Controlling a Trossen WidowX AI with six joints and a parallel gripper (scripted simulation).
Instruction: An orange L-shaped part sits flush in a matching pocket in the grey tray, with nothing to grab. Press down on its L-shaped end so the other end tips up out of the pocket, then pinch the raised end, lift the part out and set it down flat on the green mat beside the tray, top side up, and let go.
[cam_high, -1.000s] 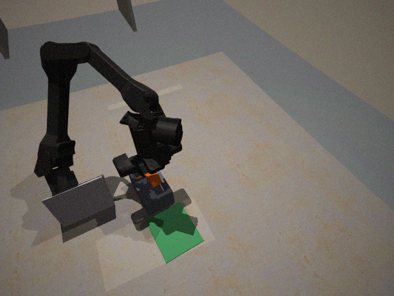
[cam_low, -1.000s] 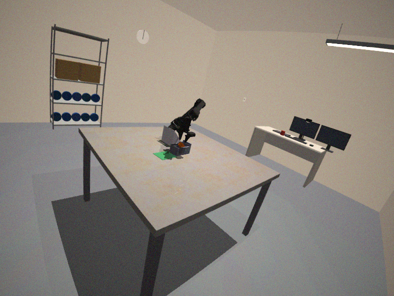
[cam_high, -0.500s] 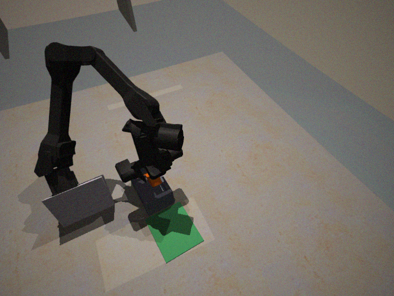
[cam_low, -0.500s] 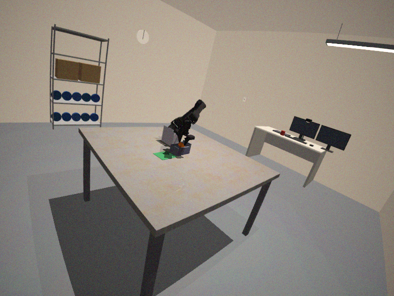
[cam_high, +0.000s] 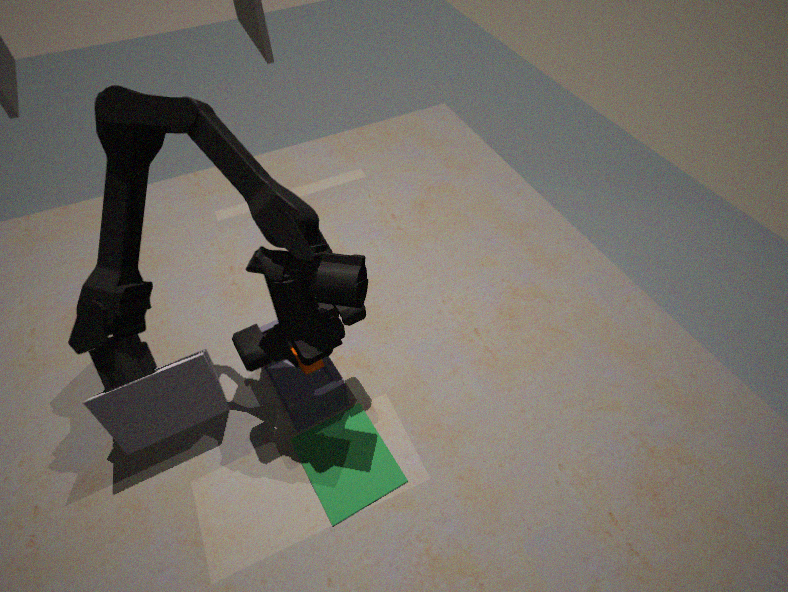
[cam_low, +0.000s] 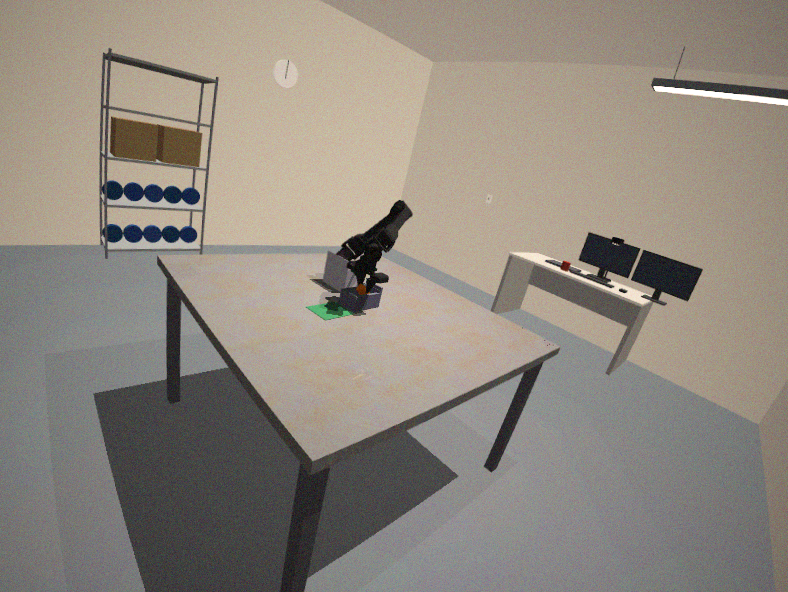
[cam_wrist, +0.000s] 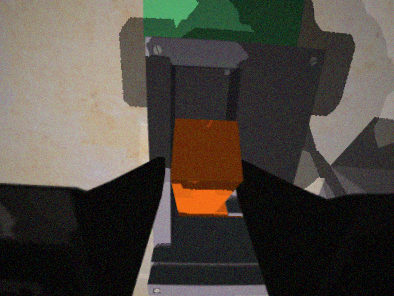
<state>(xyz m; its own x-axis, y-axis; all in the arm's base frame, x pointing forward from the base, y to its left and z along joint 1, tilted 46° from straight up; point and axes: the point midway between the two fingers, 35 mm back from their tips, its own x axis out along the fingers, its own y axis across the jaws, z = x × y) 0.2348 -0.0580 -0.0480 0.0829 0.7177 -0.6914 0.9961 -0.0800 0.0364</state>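
Now: gripper tip 2 cm past the green mat, 14 cm to the left of it and 8 cm above it. The rest, counted from my gripper tip: orange L-shaped part (2 cm behind, 4 cm to the left, 3 cm below).
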